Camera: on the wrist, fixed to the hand. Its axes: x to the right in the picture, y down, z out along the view.
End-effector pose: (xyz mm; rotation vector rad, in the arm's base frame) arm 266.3 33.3 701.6 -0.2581 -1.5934 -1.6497
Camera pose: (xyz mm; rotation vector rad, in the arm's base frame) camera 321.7 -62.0 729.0 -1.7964 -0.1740 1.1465
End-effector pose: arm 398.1 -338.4 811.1 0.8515 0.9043 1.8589
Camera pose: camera 287.3 -361.4 801.5 -1.3248 0.8334 -0.6921
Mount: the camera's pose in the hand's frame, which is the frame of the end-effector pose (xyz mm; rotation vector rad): 19.7 44.9 -102.5 0.2951 -0.7966 3.0084
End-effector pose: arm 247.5 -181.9 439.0 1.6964 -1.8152 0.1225
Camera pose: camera 246.2 -142.5 545.6 1.6569 1.8890 -0.5637
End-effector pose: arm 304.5 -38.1 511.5 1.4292 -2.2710 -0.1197
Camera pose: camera 302.7 -18.0 623.3 2.1581 1.5718 -0.4510
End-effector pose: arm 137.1 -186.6 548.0 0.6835 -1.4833 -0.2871
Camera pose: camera 228.1 -137.9 595.6 1.8101 1.4508 -1.9089
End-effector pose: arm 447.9 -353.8 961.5 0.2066 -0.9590 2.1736
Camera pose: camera 417.4 -291.8 871.3 0.2229 0.1947 -0.7759
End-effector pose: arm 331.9 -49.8 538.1 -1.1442 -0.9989 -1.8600
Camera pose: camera 327.1 -163.3 535.8 -1.2005 0.6023 1.1225
